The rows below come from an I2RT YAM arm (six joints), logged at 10 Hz.
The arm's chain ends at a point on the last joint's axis. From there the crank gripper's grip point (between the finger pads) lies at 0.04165 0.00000 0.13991 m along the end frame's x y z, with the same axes.
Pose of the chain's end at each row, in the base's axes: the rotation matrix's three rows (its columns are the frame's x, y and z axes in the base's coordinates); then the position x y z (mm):
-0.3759 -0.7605 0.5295; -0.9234 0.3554 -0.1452; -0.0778 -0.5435 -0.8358; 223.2 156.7 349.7
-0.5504 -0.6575 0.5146; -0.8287 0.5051 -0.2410; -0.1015 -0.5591 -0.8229; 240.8 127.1 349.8
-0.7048 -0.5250 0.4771; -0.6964 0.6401 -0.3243; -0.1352 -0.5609 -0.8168; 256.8 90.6 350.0
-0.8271 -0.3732 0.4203; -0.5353 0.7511 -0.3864; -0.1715 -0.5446 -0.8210; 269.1 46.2 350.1
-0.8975 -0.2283 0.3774; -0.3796 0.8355 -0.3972; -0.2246 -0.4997 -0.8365; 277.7 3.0 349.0
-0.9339 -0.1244 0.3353; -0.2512 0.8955 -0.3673; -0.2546 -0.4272 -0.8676; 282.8 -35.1 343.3
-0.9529 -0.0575 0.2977; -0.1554 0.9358 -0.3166; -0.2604 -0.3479 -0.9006; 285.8 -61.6 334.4
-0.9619 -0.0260 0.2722; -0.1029 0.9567 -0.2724; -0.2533 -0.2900 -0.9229; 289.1 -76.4 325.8
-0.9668 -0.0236 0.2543; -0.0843 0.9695 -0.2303; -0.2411 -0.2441 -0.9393; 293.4 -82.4 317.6
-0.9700 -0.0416 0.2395; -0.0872 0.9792 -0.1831; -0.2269 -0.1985 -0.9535; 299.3 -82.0 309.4
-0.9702 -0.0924 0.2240; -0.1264 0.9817 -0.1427; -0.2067 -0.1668 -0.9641; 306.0 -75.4 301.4
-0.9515 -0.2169 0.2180; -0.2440 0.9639 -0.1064; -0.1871 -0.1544 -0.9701; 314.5 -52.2 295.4
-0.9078 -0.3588 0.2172; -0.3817 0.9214 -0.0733; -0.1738 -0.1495 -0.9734; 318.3 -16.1 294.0
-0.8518 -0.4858 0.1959; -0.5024 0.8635 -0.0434; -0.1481 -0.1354 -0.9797; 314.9 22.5 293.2
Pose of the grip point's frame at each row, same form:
-0.3759 -0.7605 0.5295; -0.9234 0.3554 -0.1452; -0.0778 -0.5435 -0.8358; 281.6 97.9 229.5
-0.5504 -0.6575 0.5146; -0.8287 0.5051 -0.2410; -0.1015 -0.5591 -0.8229; 289.9 58.9 230.4
-0.7048 -0.5250 0.4771; -0.6964 0.6401 -0.3243; -0.1352 -0.5609 -0.8168; 294.2 16.2 230.1
-0.8271 -0.3732 0.4203; -0.5353 0.7511 -0.3864; -0.1715 -0.5446 -0.8210; 293.5 -30.2 228.1
-0.8975 -0.2283 0.3774; -0.3796 0.8355 -0.3972; -0.2246 -0.4997 -0.8365; 293.1 -68.4 222.6
-0.9339 -0.1244 0.3353; -0.2512 0.8955 -0.3673; -0.2546 -0.4272 -0.8676; 290.8 -97.0 211.3
-0.9529 -0.0575 0.2977; -0.1554 0.9358 -0.3166; -0.2604 -0.3479 -0.9006; 287.8 -112.4 197.6
-0.9619 -0.0260 0.2722; -0.1029 0.9567 -0.2724; -0.2533 -0.2900 -0.9229; 287.1 -118.8 186.1
-0.9668 -0.0236 0.2543; -0.0843 0.9695 -0.2303; -0.2411 -0.2441 -0.9393; 288.7 -118.1 176.1
-0.9700 -0.0416 0.2395; -0.0872 0.9792 -0.1831; -0.2269 -0.1985 -0.9535; 292.4 -111.2 166.5
-0.9702 -0.0924 0.2240; -0.1264 0.9817 -0.1427; -0.2067 -0.1668 -0.9641; 296.9 -100.6 157.9
-0.9515 -0.2169 0.2180; -0.2440 0.9639 -0.1064; -0.1871 -0.1544 -0.9701; 305.4 -77.2 151.9
-0.9078 -0.3588 0.2172; -0.3817 0.9214 -0.0733; -0.1738 -0.1495 -0.9734; 310.9 -42.3 150.6
-0.8518 -0.4858 0.1959; -0.5024 0.8635 -0.0434; -0.1481 -0.1354 -0.9797; 306.8 -4.5 150.0

